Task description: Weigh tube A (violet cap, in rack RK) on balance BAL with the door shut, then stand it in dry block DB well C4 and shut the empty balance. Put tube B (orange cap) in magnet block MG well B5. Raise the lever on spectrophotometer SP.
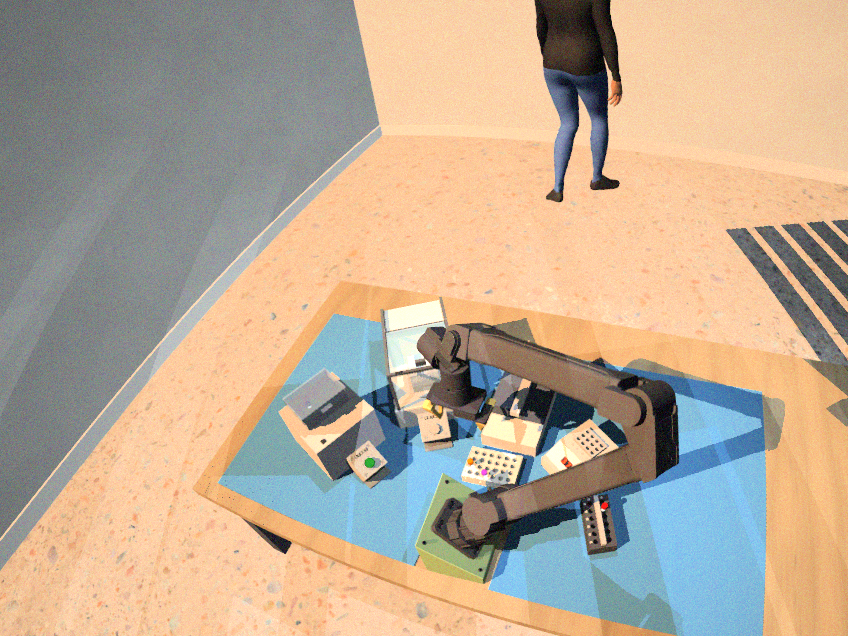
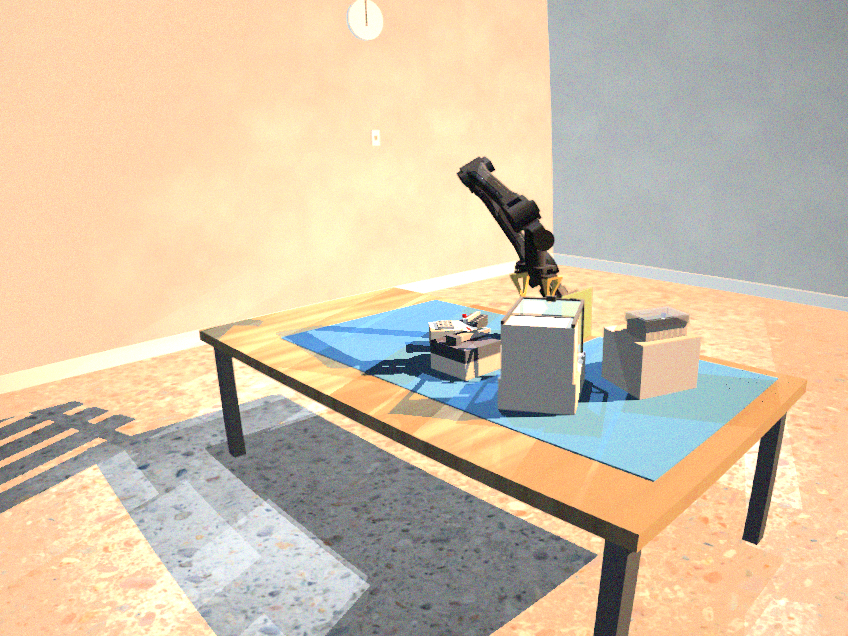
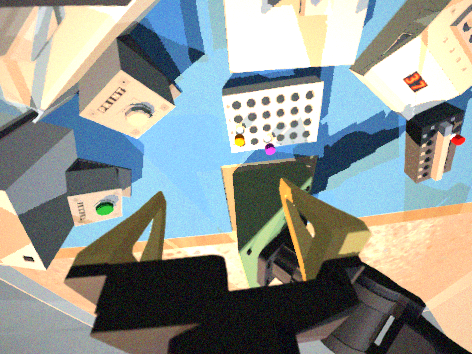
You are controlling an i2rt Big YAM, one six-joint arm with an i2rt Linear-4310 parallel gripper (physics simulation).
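Observation:
Violet-capped tube A (image 1: pixel 484 472) (image 3: pixel 270 149) and orange-capped tube B (image 1: pixel 470 461) (image 3: pixel 239 140) stand in the white rack RK (image 1: pixel 518 467) (image 3: pixel 259 108). My gripper (image 1: pixel 455 414) (image 2: pixel 537 295) (image 3: pixel 222 190) is open and empty, raised above the table between the balance and the rack. Balance BAL (image 1: pixel 414 316) (image 2: pixel 537 369) is a glass-topped box; I cannot tell its door state. Dry block DB (image 1: pixel 553 460) (image 3: pixel 400 70) shows 37. Dark magnet block MG (image 1: pixel 602 547) (image 3: pixel 412 160) has a red cap at its side. A cream device (image 1: pixel 510 433) (image 3: pixel 265 45) stands behind the rack; whether it is SP is unclear.
A PRINT box with a knob (image 1: pixel 434 427) (image 3: pixel 137 115) stands before the balance. A green-button box (image 1: pixel 359 465) (image 3: pixel 80 210) stands beside a large lidded device (image 1: pixel 308 427) (image 2: pixel 667 366). The arm's green base plate (image 1: pixel 441 547) is at the near edge. A person stands beyond the table.

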